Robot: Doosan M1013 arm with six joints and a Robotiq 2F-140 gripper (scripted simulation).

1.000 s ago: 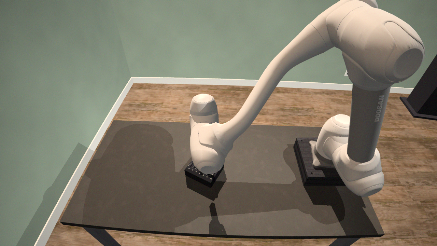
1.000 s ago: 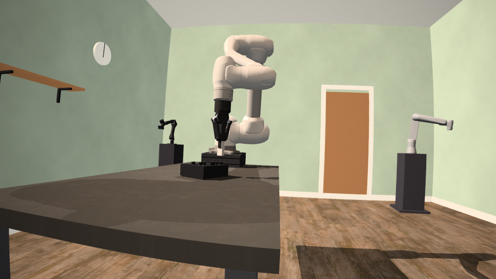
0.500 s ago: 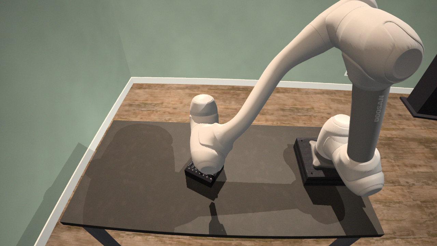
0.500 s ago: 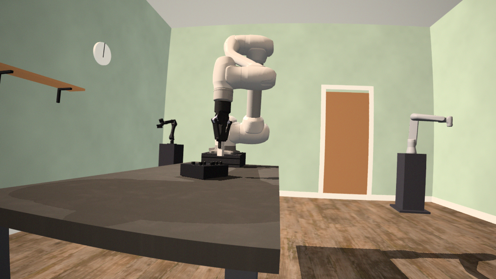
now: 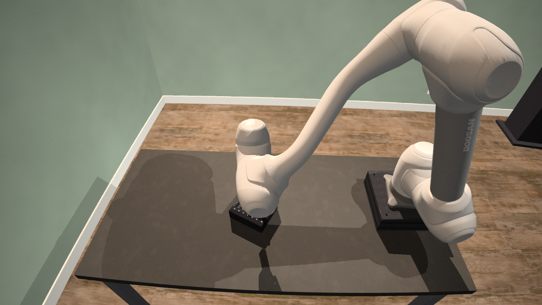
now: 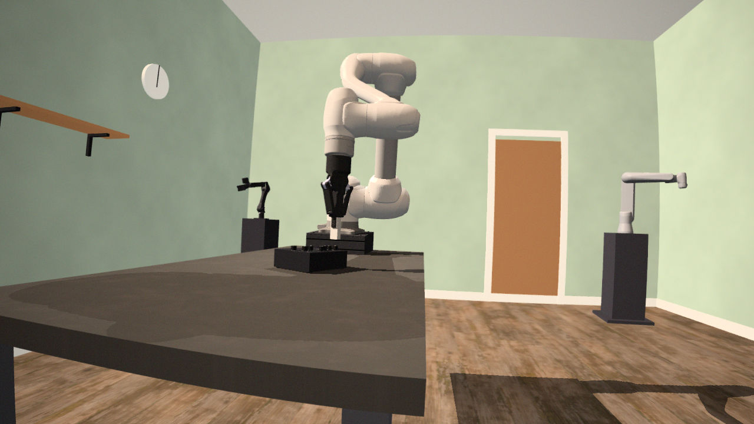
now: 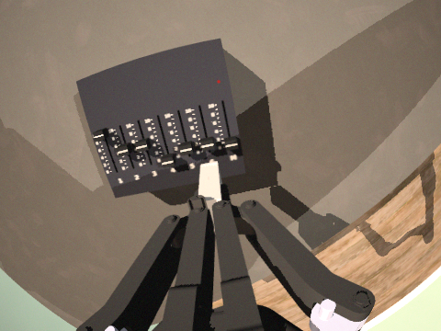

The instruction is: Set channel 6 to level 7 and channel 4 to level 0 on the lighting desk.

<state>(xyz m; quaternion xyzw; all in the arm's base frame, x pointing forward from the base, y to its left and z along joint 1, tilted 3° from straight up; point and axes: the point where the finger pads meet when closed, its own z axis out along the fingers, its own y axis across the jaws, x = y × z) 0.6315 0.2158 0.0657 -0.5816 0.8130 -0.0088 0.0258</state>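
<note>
The channel 6 fader knob is 60 mm below my hand, 20 mm to the right of it and 10 mm behind it. The rest, counted from my hand: channel 4 fader knob: 60 mm below, 40 mm ahead, 30 mm to the right.
</note>
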